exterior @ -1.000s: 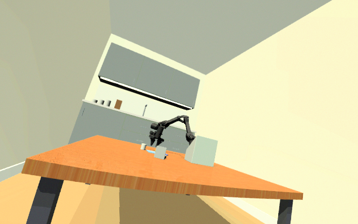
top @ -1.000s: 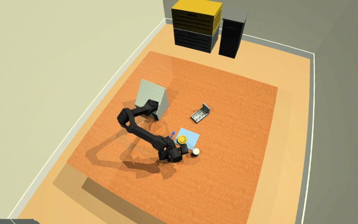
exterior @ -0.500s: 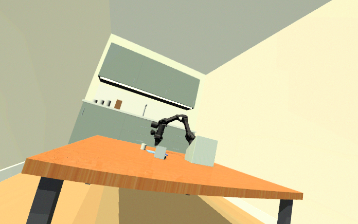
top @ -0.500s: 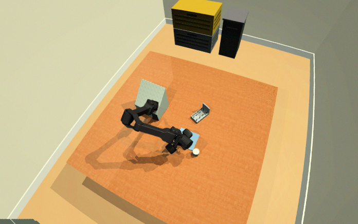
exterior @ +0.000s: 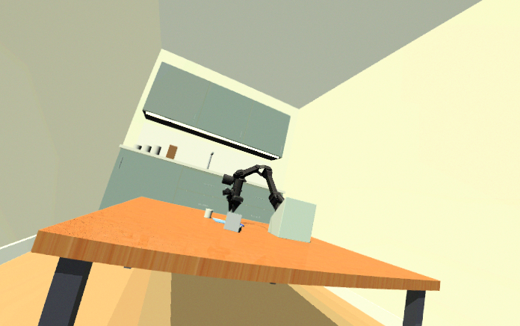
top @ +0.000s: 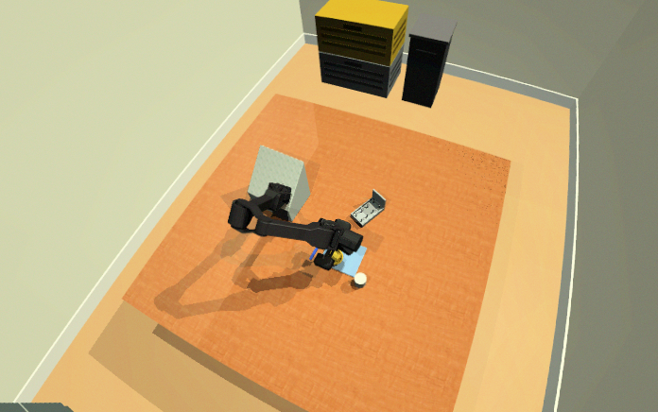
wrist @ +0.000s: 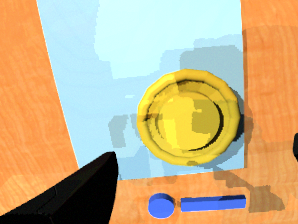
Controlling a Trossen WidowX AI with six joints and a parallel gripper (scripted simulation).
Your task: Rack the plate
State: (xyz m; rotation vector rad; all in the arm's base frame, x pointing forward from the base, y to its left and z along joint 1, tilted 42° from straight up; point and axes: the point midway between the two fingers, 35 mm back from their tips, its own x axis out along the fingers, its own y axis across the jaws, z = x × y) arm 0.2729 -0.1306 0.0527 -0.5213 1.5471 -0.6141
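Right now the yellow plate is 5 cm below my gripper tip. The rest, counted from my gripper tip: light blue mat 2 cm ahead, 3 cm to the left, 6 cm below; blue spoon 9 cm behind, 1 cm to the left, 6 cm below; white cup 12 cm ahead, 5 cm to the right, 4 cm below.
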